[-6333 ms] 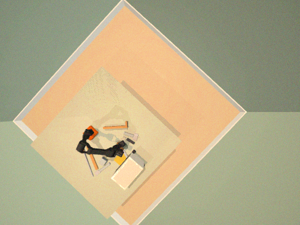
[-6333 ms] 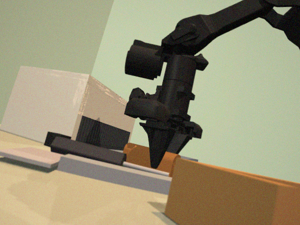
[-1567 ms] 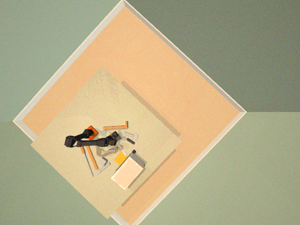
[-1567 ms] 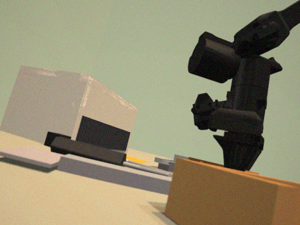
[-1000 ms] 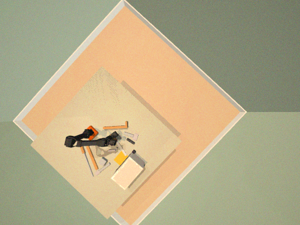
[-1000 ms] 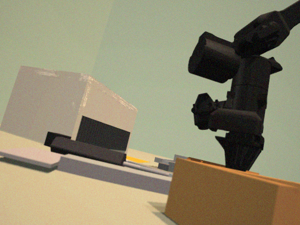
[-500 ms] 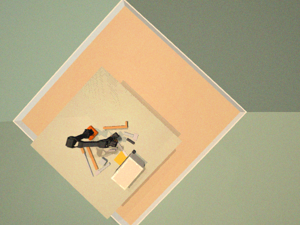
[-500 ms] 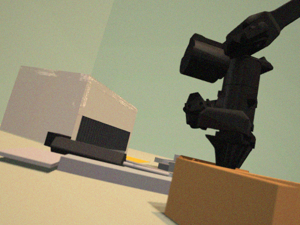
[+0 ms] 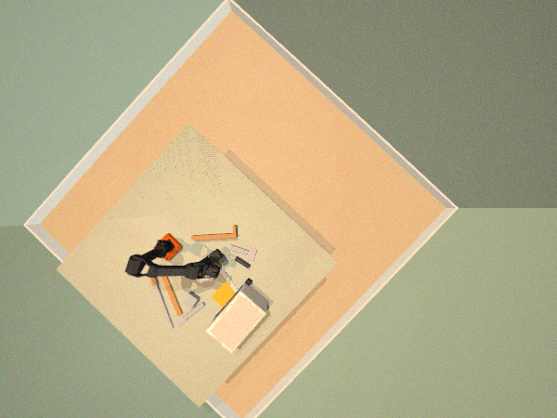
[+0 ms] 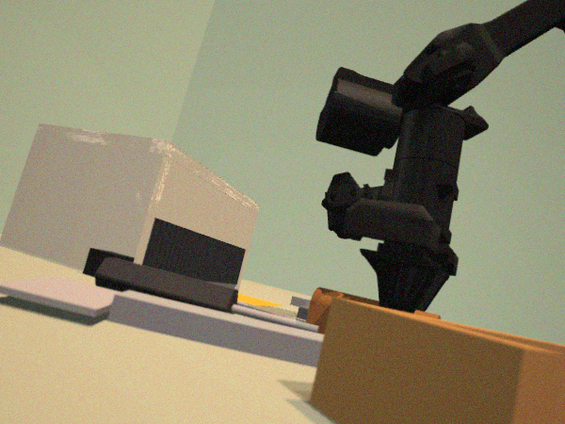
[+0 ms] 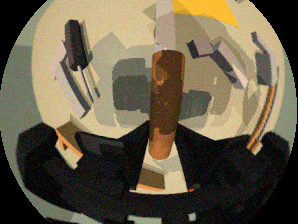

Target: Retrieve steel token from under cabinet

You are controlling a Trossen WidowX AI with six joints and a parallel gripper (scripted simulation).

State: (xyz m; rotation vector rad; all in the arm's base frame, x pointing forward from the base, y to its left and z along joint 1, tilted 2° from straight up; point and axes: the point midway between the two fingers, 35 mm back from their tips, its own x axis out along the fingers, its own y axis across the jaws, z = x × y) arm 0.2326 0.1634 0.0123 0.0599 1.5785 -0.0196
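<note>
The dark screwdriver is 100 mm ahead of my gripper tip and 120 mm to the left of it. Round my gripper tip: token: 390 mm ahead, 70 mm to the right; orange stick: 10 mm ahead, 350 mm to the right.
</note>
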